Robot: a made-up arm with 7 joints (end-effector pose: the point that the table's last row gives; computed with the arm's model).
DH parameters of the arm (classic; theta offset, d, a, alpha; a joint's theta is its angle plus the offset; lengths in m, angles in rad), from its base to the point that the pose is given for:
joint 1: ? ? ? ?
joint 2: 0 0.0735 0 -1.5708
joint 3: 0 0.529 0.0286 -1.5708
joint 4: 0 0.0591 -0.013 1.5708
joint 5: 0 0.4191 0 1.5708
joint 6: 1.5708 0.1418 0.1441 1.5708
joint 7: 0 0.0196 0 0
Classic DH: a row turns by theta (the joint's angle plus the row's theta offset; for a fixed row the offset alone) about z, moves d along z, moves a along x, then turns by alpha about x.
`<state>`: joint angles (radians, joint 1 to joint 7).
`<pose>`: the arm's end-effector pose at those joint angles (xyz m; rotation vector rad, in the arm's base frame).
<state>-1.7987 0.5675 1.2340 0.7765 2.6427 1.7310 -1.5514</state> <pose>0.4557 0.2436 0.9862 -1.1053 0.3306 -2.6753</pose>
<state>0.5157 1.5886 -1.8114 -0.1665 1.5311 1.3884 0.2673</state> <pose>-0.8135 -0.6041 0.2585 1.7824 0.3831 -2.1818</pose>
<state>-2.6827 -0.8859 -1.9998 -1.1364 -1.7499 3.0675 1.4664</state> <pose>-0.4205 -0.3614 0.5279 -2.7190 -0.0213 1.4250</pose>
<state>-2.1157 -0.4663 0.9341 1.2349 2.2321 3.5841 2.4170</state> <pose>0.0982 -0.3956 0.8511 -2.7807 0.9574 0.9984</pose>
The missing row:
joint 1: 0 0.376 0 1.5708
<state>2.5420 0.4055 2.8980 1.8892 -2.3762 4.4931 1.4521</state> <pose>0.5565 -0.3426 0.7625 -0.8667 -0.5829 -0.1422</pose>
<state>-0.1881 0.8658 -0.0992 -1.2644 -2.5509 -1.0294 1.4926</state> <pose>-0.6463 0.2011 0.3252 1.0994 1.0455 0.4174</pose>
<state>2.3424 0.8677 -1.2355 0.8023 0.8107 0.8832 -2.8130</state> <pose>0.8159 -0.1104 0.9706 0.2834 1.1127 2.6636</pose>
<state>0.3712 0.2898 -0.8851 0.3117 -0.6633 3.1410 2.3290</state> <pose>-0.2098 -0.1903 1.1594 -0.1675 -1.5513 -1.6877</pose>
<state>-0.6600 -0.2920 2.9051 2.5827 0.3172 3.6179 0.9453</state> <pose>-0.0083 0.0212 0.6417 -0.4028 0.1054 -0.1142</pose>
